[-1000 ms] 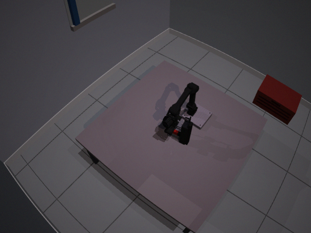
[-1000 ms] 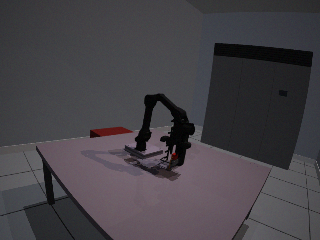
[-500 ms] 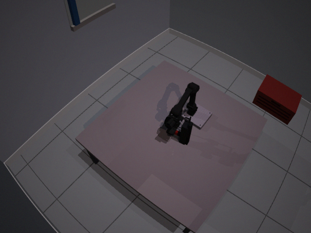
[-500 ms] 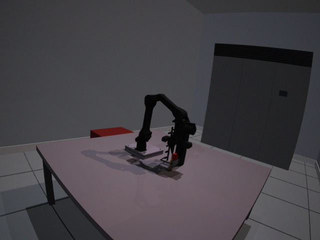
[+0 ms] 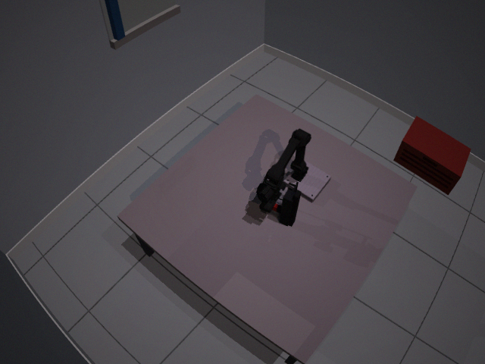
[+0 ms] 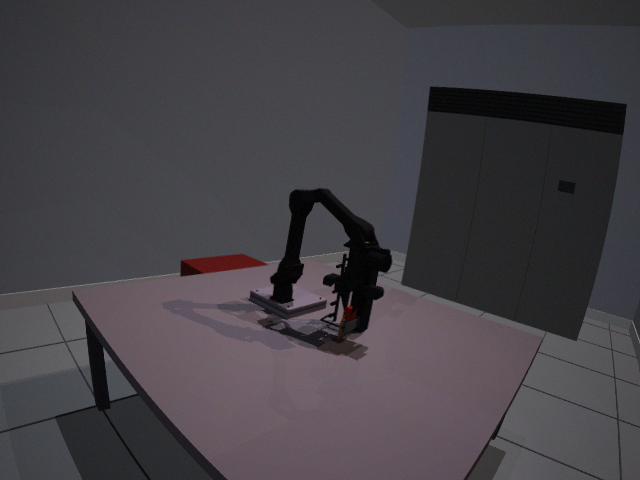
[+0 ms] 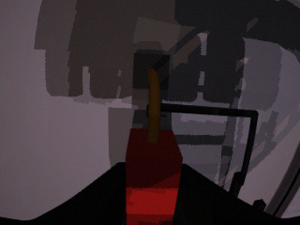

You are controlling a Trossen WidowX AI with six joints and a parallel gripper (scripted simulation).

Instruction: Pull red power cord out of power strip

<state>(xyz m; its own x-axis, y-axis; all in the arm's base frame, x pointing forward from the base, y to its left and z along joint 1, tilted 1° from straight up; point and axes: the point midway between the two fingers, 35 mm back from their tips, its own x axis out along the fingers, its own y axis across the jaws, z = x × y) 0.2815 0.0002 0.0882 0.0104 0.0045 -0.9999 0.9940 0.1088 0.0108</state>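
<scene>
Now: gripper tip 30 mm to the right of the red plug and 10 mm past it.
</scene>
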